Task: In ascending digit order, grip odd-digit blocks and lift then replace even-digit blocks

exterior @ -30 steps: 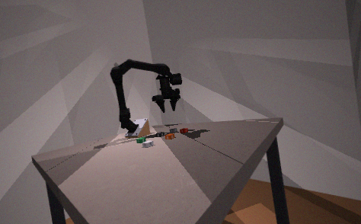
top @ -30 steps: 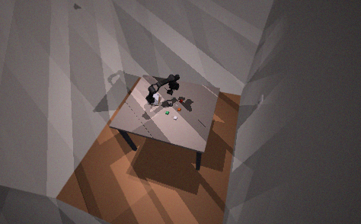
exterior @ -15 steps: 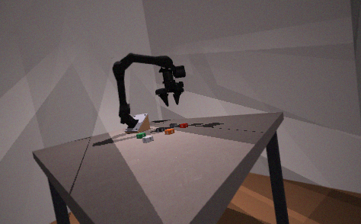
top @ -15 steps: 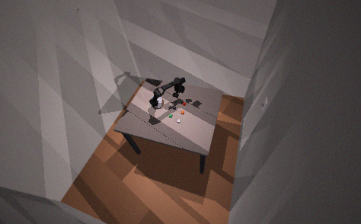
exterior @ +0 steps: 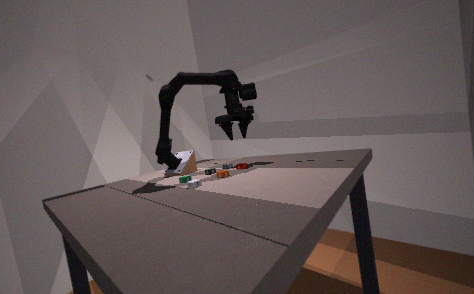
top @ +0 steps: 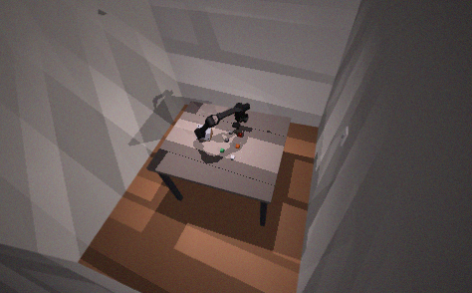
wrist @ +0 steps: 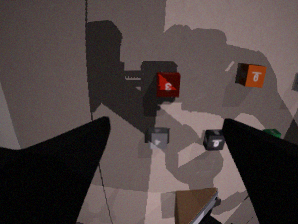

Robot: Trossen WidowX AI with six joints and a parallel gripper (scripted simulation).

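My gripper tip is now 27 cm to the left of the white block and 11 cm above it. Round my gripper tip: grey block 9 cm behind, 1 cm to the left, 11 cm below; then red block 1 cm to the right, 11 cm below; then black block 10 cm behind, 9 cm to the right, 11 cm below.
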